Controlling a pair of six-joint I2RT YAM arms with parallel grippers.
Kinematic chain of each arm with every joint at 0, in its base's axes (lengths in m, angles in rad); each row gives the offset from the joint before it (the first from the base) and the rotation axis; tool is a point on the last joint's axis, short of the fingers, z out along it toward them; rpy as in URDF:
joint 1: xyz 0 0 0.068 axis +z
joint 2: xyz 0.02 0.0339 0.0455 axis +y
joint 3: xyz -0.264 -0.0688 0 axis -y
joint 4: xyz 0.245 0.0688 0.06 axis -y
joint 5: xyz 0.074 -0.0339 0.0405 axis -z
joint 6: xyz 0.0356 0 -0.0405 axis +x
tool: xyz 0 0 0 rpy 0 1.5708 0
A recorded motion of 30 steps. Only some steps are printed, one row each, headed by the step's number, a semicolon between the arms.
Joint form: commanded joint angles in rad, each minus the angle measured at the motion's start. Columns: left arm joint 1, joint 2, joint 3, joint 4, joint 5, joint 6; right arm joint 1, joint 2, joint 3, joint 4, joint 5, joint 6.
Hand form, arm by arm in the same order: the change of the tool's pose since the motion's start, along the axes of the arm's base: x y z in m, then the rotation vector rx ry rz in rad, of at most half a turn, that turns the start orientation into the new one. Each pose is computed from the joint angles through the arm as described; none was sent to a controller.
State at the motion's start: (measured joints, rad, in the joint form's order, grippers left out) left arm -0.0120 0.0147 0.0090 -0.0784 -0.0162 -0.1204; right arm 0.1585 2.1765 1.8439 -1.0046 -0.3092 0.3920
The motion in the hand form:
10: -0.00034 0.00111 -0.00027 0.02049 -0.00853 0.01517; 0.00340 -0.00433 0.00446 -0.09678 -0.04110 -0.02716
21: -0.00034 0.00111 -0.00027 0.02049 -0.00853 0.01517; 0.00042 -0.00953 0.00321 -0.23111 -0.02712 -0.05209
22: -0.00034 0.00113 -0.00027 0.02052 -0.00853 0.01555; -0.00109 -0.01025 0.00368 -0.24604 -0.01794 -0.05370
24: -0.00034 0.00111 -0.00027 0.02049 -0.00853 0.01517; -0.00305 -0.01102 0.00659 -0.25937 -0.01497 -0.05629
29: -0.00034 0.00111 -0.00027 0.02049 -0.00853 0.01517; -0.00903 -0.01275 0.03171 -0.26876 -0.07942 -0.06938
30: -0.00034 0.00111 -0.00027 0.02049 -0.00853 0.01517; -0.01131 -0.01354 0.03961 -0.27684 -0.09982 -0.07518
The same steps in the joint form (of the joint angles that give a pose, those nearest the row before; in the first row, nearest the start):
10: 0.0068 -0.0107 -0.0042 0.0023 -0.0100 0.0198; -0.0027 -0.0027 0.0145 0.0080 0.1049 -0.0012
21: 0.0068 -0.0107 -0.0042 0.0023 -0.0100 0.0198; -0.0027 -0.0034 0.0145 -0.0282 0.2377 -0.0046
22: 0.0069 -0.0107 -0.0042 0.0023 -0.0103 0.0198; -0.0027 -0.0054 0.0145 -0.0416 0.2510 -0.0046
24: 0.0068 -0.0107 -0.0042 0.0023 -0.0100 0.0198; -0.0027 -0.0130 0.0145 -0.0542 0.2640 -0.0042
29: 0.0068 -0.0107 -0.0042 0.0023 -0.0100 0.0198; -0.0027 -0.0729 0.0145 -0.0515 0.2857 -0.0046
30: 0.0068 -0.0107 -0.0042 0.0023 -0.0100 0.0198; -0.0027 -0.0919 0.0145 -0.0515 0.2979 -0.0046

